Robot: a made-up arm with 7 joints. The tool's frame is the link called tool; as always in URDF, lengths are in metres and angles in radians. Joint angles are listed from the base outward.
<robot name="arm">
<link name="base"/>
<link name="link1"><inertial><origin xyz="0.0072 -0.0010 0.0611"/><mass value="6.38"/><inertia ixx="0.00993" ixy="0" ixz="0" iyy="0.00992" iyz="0.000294" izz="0.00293"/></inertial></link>
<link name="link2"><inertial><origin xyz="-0.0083 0.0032 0.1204"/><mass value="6.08"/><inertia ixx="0.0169" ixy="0" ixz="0" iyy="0.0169" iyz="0.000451" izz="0.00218"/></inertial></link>
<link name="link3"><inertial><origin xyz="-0.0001 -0.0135 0.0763"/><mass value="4.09"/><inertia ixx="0.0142" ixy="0" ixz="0" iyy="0.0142" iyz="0.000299" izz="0.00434"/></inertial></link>
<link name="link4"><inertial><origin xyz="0.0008 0.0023 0.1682"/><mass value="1.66"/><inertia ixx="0.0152" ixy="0" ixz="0" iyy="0.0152" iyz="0.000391" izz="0.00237"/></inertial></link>
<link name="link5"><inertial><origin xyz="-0.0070 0.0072 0.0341"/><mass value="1.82"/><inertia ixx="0.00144" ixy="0" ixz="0" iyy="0.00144" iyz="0" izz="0.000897"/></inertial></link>
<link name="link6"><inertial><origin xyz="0.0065 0.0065 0.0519"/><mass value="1.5"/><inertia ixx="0.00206" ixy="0" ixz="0" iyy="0.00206" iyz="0.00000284" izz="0.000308"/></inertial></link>
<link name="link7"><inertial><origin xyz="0.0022 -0.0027 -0.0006"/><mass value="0.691"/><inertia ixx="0.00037" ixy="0" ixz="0" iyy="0.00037" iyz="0" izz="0.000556"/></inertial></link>
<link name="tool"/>
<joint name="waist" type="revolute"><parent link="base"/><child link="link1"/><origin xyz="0.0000 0.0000 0.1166" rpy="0.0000 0.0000 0.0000"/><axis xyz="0 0 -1"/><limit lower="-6.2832" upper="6.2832"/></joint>
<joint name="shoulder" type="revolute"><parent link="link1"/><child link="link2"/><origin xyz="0.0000 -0.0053 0.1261" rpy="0.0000 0.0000 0.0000"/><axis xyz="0 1 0"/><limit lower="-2.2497" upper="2.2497"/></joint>
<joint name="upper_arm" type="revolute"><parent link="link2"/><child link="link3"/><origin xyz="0.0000 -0.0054 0.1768" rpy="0.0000 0.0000 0.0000"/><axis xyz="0 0 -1"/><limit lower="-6.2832" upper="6.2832"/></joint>
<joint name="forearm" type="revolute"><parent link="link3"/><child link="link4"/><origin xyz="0.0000 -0.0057 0.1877" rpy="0.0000 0.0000 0.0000"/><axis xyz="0 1 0"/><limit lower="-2.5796" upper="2.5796"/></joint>
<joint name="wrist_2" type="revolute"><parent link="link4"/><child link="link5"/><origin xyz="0.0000 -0.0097 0.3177" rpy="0.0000 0.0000 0.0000"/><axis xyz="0 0 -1"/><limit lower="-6.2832" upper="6.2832"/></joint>
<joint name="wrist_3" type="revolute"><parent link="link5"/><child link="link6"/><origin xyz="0.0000 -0.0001 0.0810" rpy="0.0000 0.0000 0.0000"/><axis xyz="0 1 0"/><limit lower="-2.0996" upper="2.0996"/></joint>
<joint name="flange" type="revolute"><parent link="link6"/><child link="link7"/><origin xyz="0.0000 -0.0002 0.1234" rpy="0.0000 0.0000 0.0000"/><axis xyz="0 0 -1"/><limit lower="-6.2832" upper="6.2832"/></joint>
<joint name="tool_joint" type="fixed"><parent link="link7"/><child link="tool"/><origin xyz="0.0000 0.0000 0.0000" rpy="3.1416 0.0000 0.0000"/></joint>
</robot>
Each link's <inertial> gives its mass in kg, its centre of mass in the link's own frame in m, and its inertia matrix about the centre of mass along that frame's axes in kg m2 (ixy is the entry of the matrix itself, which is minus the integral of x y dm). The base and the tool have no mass. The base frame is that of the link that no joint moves.
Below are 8 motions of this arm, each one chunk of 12 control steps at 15 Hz.
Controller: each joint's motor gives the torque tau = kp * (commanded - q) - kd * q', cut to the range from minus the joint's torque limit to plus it. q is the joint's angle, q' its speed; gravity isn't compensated. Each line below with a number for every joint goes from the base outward.
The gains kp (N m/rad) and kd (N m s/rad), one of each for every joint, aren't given. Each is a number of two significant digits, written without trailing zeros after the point. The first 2 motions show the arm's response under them.
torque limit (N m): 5.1 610 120 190 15 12 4.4
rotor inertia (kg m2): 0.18 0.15 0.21 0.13 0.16 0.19 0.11
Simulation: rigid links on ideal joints. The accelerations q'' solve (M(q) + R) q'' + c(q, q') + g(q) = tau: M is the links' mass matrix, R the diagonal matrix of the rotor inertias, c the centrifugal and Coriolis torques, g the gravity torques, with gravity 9.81 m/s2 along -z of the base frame. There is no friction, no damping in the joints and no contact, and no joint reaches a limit. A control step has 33 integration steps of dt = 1/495 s. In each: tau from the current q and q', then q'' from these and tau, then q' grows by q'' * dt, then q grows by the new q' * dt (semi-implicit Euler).
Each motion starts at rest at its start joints. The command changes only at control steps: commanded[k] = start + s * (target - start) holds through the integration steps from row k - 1 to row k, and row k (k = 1, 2, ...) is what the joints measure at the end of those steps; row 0 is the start. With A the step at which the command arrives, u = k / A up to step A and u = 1 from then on. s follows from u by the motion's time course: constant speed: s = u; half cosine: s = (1 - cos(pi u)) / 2; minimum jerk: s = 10 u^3 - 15 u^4 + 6 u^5; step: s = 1 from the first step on.
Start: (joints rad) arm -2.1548 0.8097 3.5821 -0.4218 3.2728 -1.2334 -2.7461
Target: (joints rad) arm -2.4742 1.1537 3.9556 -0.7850 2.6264 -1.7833 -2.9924
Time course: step
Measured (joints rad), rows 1 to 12:
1: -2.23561 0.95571 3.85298 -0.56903 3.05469 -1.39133 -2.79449
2: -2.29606 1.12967 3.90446 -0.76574 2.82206 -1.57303 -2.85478
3: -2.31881 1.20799 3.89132 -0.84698 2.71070 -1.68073 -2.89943
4: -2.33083 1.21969 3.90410 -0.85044 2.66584 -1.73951 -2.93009
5: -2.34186 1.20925 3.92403 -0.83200 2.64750 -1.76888 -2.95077
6: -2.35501 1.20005 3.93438 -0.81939 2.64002 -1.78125 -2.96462
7: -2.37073 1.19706 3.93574 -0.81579 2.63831 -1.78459 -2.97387
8: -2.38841 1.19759 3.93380 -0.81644 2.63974 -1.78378 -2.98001
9: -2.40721 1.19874 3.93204 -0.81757 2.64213 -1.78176 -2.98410
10: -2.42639 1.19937 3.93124 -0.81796 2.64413 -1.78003 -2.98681
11: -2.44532 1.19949 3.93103 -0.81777 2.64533 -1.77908 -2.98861
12: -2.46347 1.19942 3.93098 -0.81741 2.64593 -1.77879 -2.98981
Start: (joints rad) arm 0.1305 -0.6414 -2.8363 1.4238 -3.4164 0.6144 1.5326
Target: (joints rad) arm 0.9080 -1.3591 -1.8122 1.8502 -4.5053 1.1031 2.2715
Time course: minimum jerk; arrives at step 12
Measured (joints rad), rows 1 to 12:
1: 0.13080 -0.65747 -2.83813 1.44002 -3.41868 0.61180 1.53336
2: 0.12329 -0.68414 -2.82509 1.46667 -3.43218 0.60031 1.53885
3: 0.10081 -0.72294 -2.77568 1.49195 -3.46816 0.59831 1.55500
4: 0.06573 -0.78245 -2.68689 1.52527 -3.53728 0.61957 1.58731
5: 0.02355 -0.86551 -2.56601 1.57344 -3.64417 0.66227 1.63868
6: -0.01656 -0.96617 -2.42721 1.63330 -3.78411 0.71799 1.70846
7: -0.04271 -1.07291 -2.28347 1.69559 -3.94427 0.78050 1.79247
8: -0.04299 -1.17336 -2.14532 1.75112 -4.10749 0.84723 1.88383
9: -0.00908 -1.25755 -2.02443 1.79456 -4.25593 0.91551 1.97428
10: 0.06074 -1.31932 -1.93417 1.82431 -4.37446 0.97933 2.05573
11: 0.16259 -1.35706 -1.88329 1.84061 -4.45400 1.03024 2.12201
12: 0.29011 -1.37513 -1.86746 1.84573 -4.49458 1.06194 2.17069
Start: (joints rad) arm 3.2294 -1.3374 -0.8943 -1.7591 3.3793 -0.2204 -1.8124
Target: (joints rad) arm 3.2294 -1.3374 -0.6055 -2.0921 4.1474 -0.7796 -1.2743
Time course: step
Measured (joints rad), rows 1 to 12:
1: 3.22949 -1.33906 -0.73527 -1.92398 3.56939 -0.38844 -1.73046
2: 3.21644 -1.36735 -0.55365 -2.05289 3.87081 -0.57141 -1.59439
3: 3.22506 -1.37412 -0.52349 -2.09197 4.06161 -0.66095 -1.48900
4: 3.23628 -1.36998 -0.55575 -2.09003 4.14172 -0.70898 -1.41699
5: 3.23859 -1.36615 -0.57468 -2.08327 4.15812 -0.73907 -1.36894
6: 3.23613 -1.36500 -0.57554 -2.08108 4.15105 -0.75242 -1.33696
7: 3.23335 -1.36516 -0.57167 -2.08139 4.14139 -0.75300 -1.31567
8: 3.23158 -1.36544 -0.56962 -2.08194 4.13553 -0.74835 -1.30150
9: 3.23049 -1.36553 -0.56943 -2.08215 4.13332 -0.74396 -1.29207
10: 3.22965 -1.36552 -0.56976 -2.08217 4.13304 -0.74164 -1.28580
11: 3.22891 -1.36549 -0.56997 -2.08215 4.13337 -0.74097 -1.28162
12: 3.22831 -1.36548 -0.57003 -2.08215 4.13370 -0.74108 -1.27885

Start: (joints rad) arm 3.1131 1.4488 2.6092 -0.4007 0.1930 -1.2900 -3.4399
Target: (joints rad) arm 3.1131 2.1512 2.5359 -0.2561 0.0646 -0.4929 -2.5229
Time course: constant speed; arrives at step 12
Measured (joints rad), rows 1 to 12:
1: 3.11293 1.49293 2.60635 -0.39439 0.18945 -1.27076 -3.42499
2: 3.11531 1.56148 2.61059 -0.40375 0.18521 -1.22724 -3.39115
3: 3.11711 1.63021 2.61120 -0.40667 0.18040 -1.17072 -3.34332
4: 3.11749 1.69256 2.60663 -0.39898 0.17321 -1.10752 -3.28597
5: 3.11686 1.75043 2.59942 -0.38518 0.16344 -1.04069 -3.22225
6: 3.11589 1.80698 2.59183 -0.36998 0.15220 -0.97235 -3.15429
7: 3.11500 1.86387 2.58475 -0.35553 0.14063 -0.90413 -3.08351
8: 3.11430 1.92135 2.57808 -0.34201 0.12927 -0.83690 -3.01085
9: 3.11371 1.97908 2.57153 -0.32890 0.11812 -0.77068 -2.93695
10: 3.11315 2.03674 2.56490 -0.31580 0.10701 -0.70506 -2.86223
11: 3.11260 2.09420 2.55815 -0.30255 0.09578 -0.63961 -2.78695
12: 3.11205 2.15147 2.55130 -0.28918 0.08437 -0.57409 -2.71132

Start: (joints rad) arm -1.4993 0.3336 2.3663 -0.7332 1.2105 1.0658 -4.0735
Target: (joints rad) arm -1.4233 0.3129 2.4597 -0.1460 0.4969 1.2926 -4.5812
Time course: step
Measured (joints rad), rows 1 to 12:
1: -1.61325 0.36638 2.45893 -0.44793 1.08809 1.10910 -4.15720
2: -1.63444 0.33725 2.46230 -0.25254 0.80230 1.18468 -4.28439
3: -1.58863 0.31335 2.45502 -0.16605 0.58785 1.26625 -4.38126
4: -1.51231 0.31158 2.45677 -0.14488 0.48842 1.32247 -4.44777
5: -1.44510 0.31962 2.46007 -0.14938 0.46357 1.34603 -4.49240
6: -1.40137 0.32672 2.46213 -0.15670 0.46889 1.34811 -4.52216
7: -1.37893 0.32989 2.46281 -0.16030 0.47981 1.34212 -4.54200
8: -1.37183 0.33029 2.46273 -0.16097 0.48785 1.33608 -4.55523
9: -1.37451 0.32969 2.46246 -0.16069 0.49210 1.33263 -4.56406
10: -1.38259 0.32913 2.46225 -0.16054 0.49390 1.33143 -4.56995
11: -1.39284 0.32887 2.46216 -0.16071 0.49453 1.33141 -4.57388
12: -1.40310 0.32881 2.46213 -0.16103 0.49476 1.33172 -4.57651

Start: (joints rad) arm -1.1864 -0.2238 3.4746 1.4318 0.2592 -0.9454 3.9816
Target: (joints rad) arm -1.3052 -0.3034 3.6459 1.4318 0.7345 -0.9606 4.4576
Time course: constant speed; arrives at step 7
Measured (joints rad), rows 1 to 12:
1: -1.19379 -0.23833 3.48956 1.45009 0.28135 -0.94537 3.99478
2: -1.20207 -0.25887 3.50940 1.47201 0.33642 -0.93478 4.02497
3: -1.21164 -0.27510 3.53193 1.48131 0.40844 -0.92146 4.06766
4: -1.22247 -0.28755 3.55605 1.48222 0.48320 -0.91446 4.11879
5: -1.23407 -0.29863 3.58053 1.48071 0.55555 -0.91476 4.17551
6: -1.24628 -0.30968 3.60481 1.47949 0.62573 -0.91914 4.23596
7: -1.25925 -0.32100 3.62882 1.47896 0.69513 -0.92460 4.29888
8: -1.26458 -0.32668 3.63620 1.48038 0.74533 -0.92789 4.35030
9: -1.26875 -0.32895 3.63697 1.48057 0.76887 -0.92979 4.38598
10: -1.27442 -0.32959 3.63685 1.47987 0.77523 -0.93126 4.40993
11: -1.28113 -0.32963 3.63667 1.47906 0.77431 -0.93254 4.42588
12: -1.28814 -0.32956 3.63645 1.47856 0.77193 -0.93351 4.43648

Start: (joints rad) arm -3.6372 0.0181 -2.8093 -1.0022 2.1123 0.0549 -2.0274
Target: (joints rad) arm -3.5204 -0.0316 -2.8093 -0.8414 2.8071 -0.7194 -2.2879
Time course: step
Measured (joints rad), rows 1 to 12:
1: -3.63544 0.01165 -2.81420 -0.95188 2.29951 -0.05684 -2.07776
2: -3.63154 -0.00646 -2.81448 -0.90242 2.57709 -0.32068 -2.14183
3: -3.60921 -0.02002 -2.81106 -0.87506 2.74650 -0.55169 -2.18947
4: -3.57647 -0.02601 -2.80848 -0.86599 2.81257 -0.68735 -2.22216
5: -3.54505 -0.02630 -2.80701 -0.86719 2.82382 -0.74148 -2.24412
6: -3.52087 -0.02432 -2.80640 -0.87140 2.81658 -0.74825 -2.25874
7: -3.50534 -0.02238 -2.80644 -0.87477 2.80809 -0.73666 -2.26844
8: -3.49758 -0.02127 -2.80688 -0.87639 2.80328 -0.72333 -2.27487
9: -3.49579 -0.02086 -2.80747 -0.87675 2.80178 -0.71445 -2.27914
10: -3.49794 -0.02081 -2.80805 -0.87656 2.80201 -0.71037 -2.28199
11: -3.50225 -0.02085 -2.80855 -0.87629 2.80276 -0.70935 -2.28389
12: -3.50732 -0.02087 -2.80892 -0.87611 2.80343 -0.70965 -2.28516

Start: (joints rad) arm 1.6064 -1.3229 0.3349 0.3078 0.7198 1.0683 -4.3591
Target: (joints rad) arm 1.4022 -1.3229 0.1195 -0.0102 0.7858 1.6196 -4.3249
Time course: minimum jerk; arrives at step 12
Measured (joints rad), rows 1 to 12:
1: 1.60459 -1.33992 0.33821 0.29787 0.72091 1.07398 -4.35908
2: 1.60031 -1.35968 0.34063 0.27066 0.73223 1.08434 -4.35910
3: 1.59558 -1.37046 0.33142 0.24325 0.74796 1.10153 -4.35868
4: 1.59006 -1.37302 0.31056 0.21422 0.75995 1.13359 -4.35740
5: 1.58314 -1.37195 0.28167 0.17857 0.76735 1.18471 -4.35511
6: 1.57480 -1.37080 0.24861 0.13507 0.77349 1.25313 -4.35190
7: 1.56544 -1.37087 0.21497 0.08692 0.78114 1.33268 -4.34802
8: 1.55527 -1.37199 0.18407 0.03977 0.79070 1.41493 -4.34382
9: 1.54417 -1.37344 0.15882 -0.00062 0.80077 1.49117 -4.33968
10: 1.53178 -1.37461 0.14116 -0.03006 0.80944 1.55383 -4.33596
11: 1.51788 -1.37512 0.13149 -0.04703 0.81538 1.59794 -4.33293
12: 1.50249 -1.37484 0.12798 -0.05352 0.81824 1.62278 -4.33071

